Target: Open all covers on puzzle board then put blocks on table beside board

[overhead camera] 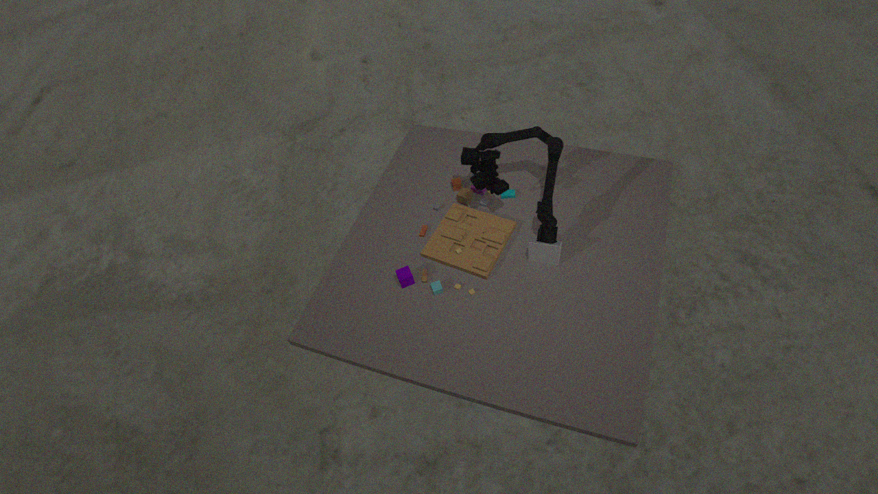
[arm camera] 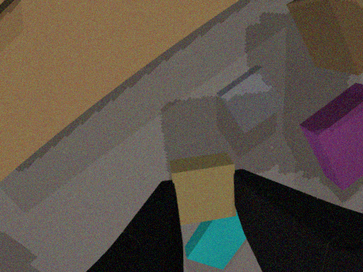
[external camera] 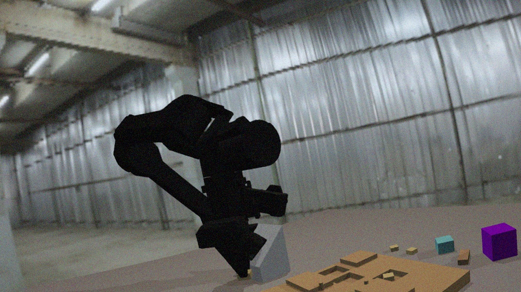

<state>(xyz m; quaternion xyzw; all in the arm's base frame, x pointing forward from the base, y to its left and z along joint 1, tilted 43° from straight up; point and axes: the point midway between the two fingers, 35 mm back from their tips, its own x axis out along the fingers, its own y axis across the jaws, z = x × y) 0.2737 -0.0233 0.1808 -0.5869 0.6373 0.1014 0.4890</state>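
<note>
The teal block is 30 mm behind my gripper tip, 110 mm to the right of it and 110 mm below it. Round my gripper tip: magenta block: 100 mm ahead, 100 mm to the right, 100 mm below; then brown block: 130 mm ahead, 20 mm to the right, 90 mm below; then orange cube: 200 mm ahead, 80 mm to the right, 90 mm below.
</note>
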